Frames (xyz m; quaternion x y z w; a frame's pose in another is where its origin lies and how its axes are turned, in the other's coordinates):
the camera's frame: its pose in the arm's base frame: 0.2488 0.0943 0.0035 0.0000 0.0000 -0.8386 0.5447
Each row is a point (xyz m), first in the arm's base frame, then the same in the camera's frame.
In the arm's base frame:
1: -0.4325 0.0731 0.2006
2: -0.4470 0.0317 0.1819
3: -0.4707 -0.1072 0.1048
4: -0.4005 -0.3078 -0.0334
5: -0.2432 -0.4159 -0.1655
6: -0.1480 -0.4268 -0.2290
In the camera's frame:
1: 0.2964 -0.6138 0.1971
2: 0.3401 -0.6102 0.1784
3: 0.4766 -0.5754 0.1013
4: 0.6314 -0.4297 -0.0369
5: 0.6662 -0.2421 -0.1690
6: 0.6374 -0.1507 -0.2325

